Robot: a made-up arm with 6 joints.
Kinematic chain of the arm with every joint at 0, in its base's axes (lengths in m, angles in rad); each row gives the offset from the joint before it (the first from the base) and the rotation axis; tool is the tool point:
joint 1: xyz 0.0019 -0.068 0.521 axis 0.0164 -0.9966 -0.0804
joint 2: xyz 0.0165 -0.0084 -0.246 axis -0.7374 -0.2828 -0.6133
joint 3: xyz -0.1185 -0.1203 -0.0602 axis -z
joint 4: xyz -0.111 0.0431 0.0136 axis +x
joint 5: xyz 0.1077 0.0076 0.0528 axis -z
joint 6: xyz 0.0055 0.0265 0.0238 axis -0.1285 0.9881 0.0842
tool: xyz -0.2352 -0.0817 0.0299
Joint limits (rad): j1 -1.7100..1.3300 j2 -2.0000..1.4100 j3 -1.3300..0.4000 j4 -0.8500..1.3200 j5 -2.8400..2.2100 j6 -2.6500..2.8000
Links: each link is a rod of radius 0.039 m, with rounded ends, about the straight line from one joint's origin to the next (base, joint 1, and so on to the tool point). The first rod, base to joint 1, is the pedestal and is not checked.
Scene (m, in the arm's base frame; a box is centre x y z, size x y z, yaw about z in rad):
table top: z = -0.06
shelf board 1: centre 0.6 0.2 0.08 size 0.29 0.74 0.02 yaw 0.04
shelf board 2: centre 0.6 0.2 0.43 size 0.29 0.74 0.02 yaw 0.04
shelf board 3: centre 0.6 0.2 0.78 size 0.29 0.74 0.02 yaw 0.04
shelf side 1: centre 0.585 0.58 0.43 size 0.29 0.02 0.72 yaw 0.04
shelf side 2: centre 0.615 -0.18 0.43 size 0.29 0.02 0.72 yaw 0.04
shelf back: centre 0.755 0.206 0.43 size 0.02 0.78 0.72 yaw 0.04
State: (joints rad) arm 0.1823 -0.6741 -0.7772 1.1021 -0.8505 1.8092
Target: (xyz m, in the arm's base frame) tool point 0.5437 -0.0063 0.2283
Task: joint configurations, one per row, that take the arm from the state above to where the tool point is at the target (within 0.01 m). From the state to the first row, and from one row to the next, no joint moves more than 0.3 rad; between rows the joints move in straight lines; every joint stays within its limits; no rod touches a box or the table.
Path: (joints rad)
1: 0.2331 -0.9041 -0.7602 1.0681 -0.8160 1.8444
2: 0.2840 -1.1340 -0.7431 1.0341 -0.7816 1.8796
3: 0.3348 -1.3640 -0.7261 1.0000 -0.7471 1.9148
4: 0.3856 -1.5939 -0.7090 0.9660 -0.7126 1.9499
5: 0.5629 -1.7183 -0.5829 1.0840 -0.7187 1.7083
6: 0.7402 -1.8427 -0.4568 1.2020 -0.7249 1.4666
7: 0.9175 -1.9671 -0.3307 1.3200 -0.7310 1.2249

